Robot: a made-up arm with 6 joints. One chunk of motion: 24 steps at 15 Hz.
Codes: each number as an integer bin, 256 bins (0 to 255) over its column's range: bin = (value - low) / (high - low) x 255, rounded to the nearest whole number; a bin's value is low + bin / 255 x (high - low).
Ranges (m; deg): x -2.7..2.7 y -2.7..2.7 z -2.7..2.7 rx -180..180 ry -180..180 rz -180..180
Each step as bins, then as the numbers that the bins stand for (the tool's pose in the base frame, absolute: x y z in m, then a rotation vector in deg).
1 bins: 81 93 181 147 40 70
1 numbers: -0.9847 -0.7306 1.1329 27.53 -123.53 -81.18
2 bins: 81 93 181 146 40 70
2 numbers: -0.9847 -0.7306 1.1329 26.12 -123.53 -81.18
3 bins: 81 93 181 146 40 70
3 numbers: -0.9847 -0.7306 1.1329 26.12 -123.53 -81.18
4 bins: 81 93 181 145 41 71
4 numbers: -0.9847 -0.7306 1.1329 24.71 -122.12 -79.76
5 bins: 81 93 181 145 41 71
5 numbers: -0.9847 -0.7306 1.1329 24.71 -122.12 -79.76
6 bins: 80 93 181 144 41 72
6 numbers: -1.0059 -0.7306 1.1329 23.29 -122.12 -78.35
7 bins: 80 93 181 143 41 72
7 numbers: -1.0059 -0.7306 1.1329 21.88 -122.12 -78.35
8 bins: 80 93 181 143 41 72
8 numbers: -1.0059 -0.7306 1.1329 21.88 -122.12 -78.35
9 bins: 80 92 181 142 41 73
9 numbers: -1.0059 -0.7518 1.1329 20.47 -122.12 -76.94
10 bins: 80 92 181 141 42 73
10 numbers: -1.0059 -0.7518 1.1329 19.06 -120.71 -76.94
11 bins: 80 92 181 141 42 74
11 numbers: -1.0059 -0.7518 1.1329 19.06 -120.71 -75.53
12 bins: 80 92 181 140 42 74
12 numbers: -1.0059 -0.7518 1.1329 17.65 -120.71 -75.53
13 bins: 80 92 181 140 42 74
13 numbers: -1.0059 -0.7518 1.1329 17.65 -120.71 -75.53
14 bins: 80 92 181 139 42 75
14 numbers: -1.0059 -0.7518 1.1329 16.24 -120.71 -74.12
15 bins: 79 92 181 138 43 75
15 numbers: -1.0271 -0.7518 1.1329 14.82 -119.29 -74.12
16 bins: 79 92 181 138 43 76
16 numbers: -1.0271 -0.7518 1.1329 14.82 -119.29 -72.71
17 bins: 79 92 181 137 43 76
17 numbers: -1.0271 -0.7518 1.1329 13.41 -119.29 -72.71
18 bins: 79 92 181 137 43 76
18 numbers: -1.0271 -0.7518 1.1329 13.41 -119.29 -72.71
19 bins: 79 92 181 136 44 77
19 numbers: -1.0271 -0.7518 1.1329 12.00 -117.88 -71.29
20 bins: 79 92 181 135 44 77
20 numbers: -1.0271 -0.7518 1.1329 10.59 -117.88 -71.29
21 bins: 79 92 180 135 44 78
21 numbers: -1.0271 -0.7518 1.1118 10.59 -117.88 -69.88
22 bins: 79 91 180 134 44 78
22 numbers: -1.0271 -0.7729 1.1118 9.18 -117.88 -69.88
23 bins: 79 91 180 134 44 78
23 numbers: -1.0271 -0.7729 1.1118 9.18 -117.88 -69.88
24 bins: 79 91 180 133 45 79
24 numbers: -1.0271 -0.7729 1.1118 7.76 -116.47 -68.47
